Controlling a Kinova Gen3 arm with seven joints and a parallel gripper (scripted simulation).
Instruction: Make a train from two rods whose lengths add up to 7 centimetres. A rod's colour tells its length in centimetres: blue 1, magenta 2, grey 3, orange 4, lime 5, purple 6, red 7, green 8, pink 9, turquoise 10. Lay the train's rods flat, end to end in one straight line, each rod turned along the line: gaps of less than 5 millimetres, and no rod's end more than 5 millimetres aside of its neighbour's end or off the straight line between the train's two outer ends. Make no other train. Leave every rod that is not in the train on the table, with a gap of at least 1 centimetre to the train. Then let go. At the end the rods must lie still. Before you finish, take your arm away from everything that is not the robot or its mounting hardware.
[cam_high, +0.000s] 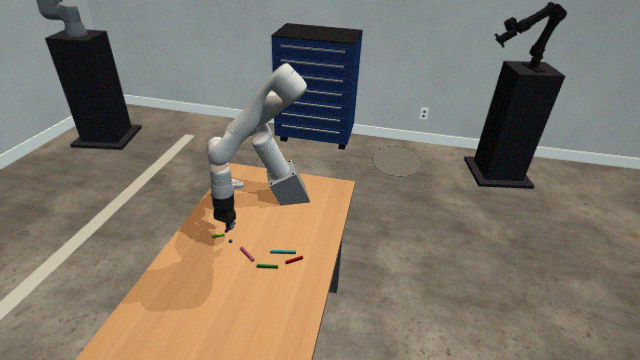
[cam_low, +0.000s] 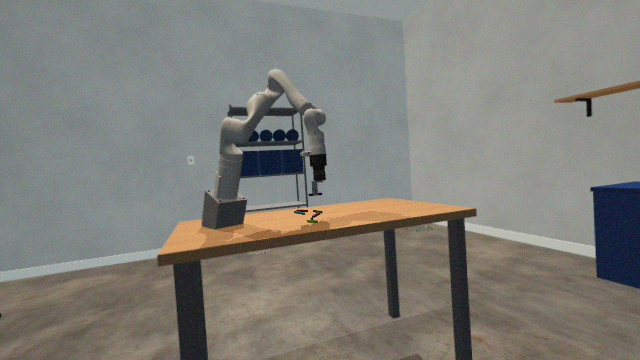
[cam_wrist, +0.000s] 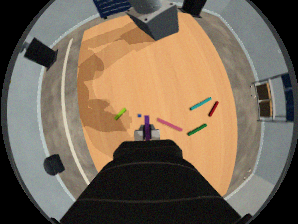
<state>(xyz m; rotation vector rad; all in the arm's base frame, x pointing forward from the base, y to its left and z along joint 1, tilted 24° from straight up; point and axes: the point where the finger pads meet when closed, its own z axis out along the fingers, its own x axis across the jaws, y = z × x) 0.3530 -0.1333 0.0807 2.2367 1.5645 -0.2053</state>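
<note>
Right now the blue rod is 30 mm behind my hand, 10 mm to the right of it and 120 mm below it. The rest, counted from my hand: purple rod: 10 mm below; pink rod: 30 mm ahead, 60 mm to the left, 120 mm below; lime rod: 60 mm behind, 70 mm to the right, 120 mm below.
</note>
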